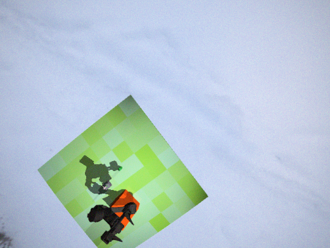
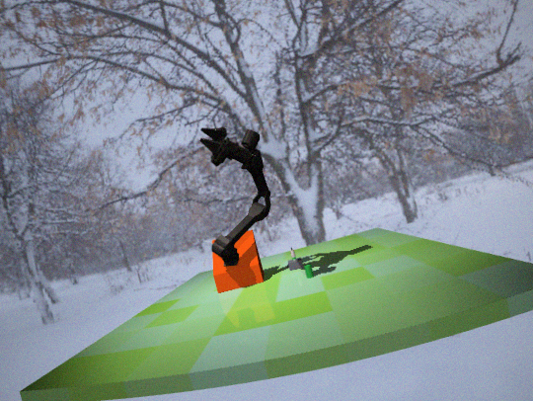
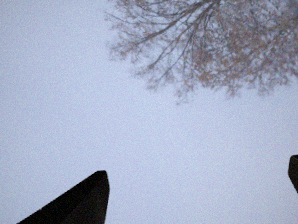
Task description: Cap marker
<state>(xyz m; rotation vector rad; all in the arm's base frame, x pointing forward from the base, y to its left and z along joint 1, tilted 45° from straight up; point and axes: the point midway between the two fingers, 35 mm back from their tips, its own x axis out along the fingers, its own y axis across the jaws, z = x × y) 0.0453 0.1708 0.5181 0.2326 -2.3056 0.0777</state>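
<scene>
The green cap is 60 cm below my gripper tip, 24 cm ahead of it and 14 cm to the left of it. From my gripper tip the other things lie so: grey holder block: 60 cm below, 36 cm to the left, 17 cm ahead.
</scene>
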